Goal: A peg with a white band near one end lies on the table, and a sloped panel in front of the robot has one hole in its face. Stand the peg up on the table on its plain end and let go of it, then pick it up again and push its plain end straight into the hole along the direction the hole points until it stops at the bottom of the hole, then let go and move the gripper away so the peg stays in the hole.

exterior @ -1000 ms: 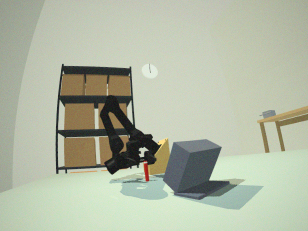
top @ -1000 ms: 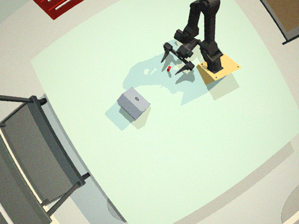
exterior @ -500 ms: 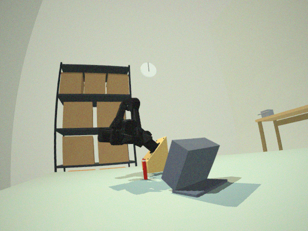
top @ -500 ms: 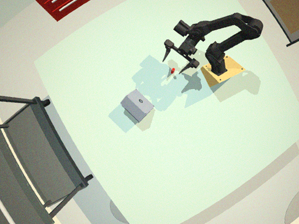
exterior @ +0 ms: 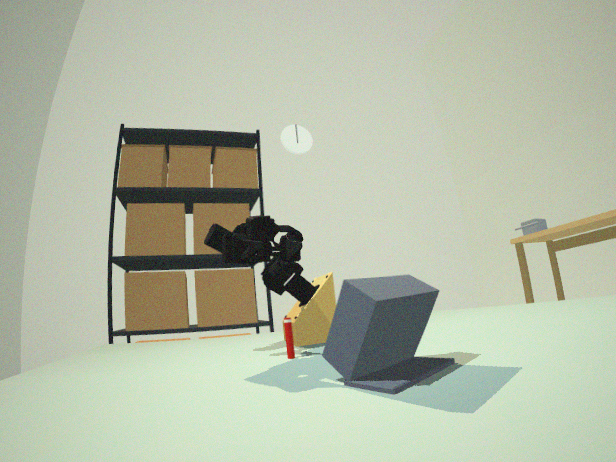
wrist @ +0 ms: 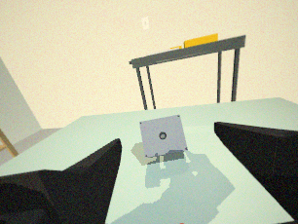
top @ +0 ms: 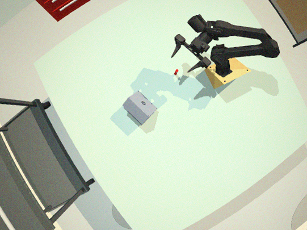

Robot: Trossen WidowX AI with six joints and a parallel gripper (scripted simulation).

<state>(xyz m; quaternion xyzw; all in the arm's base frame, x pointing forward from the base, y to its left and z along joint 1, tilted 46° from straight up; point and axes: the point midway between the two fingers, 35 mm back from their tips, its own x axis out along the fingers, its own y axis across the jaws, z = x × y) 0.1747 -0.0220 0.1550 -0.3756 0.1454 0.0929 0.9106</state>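
Now: the red peg 1 cm behind my gripper tip and 17 cm below it. The rest, counted from my gripper tip: grey sloped panel: 23 cm ahead, 6 cm to the left, 16 cm below.
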